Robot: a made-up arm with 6 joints.
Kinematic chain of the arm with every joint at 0, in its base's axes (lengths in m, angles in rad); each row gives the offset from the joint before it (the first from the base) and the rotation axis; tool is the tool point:
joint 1: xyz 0 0 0.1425 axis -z
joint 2: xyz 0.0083 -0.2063 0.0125 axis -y
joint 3: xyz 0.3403 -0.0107 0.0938 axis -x
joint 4: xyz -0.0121 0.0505 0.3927 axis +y
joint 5: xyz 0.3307 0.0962 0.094 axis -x
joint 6: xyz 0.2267 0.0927 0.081 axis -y
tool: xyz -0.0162 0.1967 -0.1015
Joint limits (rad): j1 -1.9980..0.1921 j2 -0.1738..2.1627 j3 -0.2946..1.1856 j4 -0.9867..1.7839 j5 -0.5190..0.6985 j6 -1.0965..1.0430
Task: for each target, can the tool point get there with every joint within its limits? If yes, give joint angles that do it. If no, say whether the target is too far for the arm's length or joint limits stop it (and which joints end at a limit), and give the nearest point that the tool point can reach.
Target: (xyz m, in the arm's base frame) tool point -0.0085 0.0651 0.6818
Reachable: yes | joints -1.5840 1.9317 0.8042 1.1559 0.5781 -0.6795
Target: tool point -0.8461 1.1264 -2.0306
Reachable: no: too far | nearest point -0.4043 0.7636 -0.2657 | short by 1.855 m
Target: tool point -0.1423 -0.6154 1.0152
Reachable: yes | joints -1.7128 1.3434 0.0116 -0.4965 0.1390 -0.8547
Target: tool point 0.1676 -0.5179 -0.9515
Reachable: no: joint limits stop it (at a limit: joint 1, joint 2, joint 3, joint 6) | nearest point 0.2689 -0.3500 -0.3109 | short by 0.670 m
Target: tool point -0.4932 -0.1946 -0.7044
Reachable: no: joint limits stop it (at a limit: joint 1, joint 2, joint 4, joint 6) | nearest point -0.1796 0.1646 -0.1856 | short by 0.705 m
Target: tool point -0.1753 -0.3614 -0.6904
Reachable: no: joint limits stop it (at a limit: joint 1, joint 2, joint 3, joint 4, joint 6) | nearest point 0.0918 -0.2960 -0.2635 | short by 0.508 m
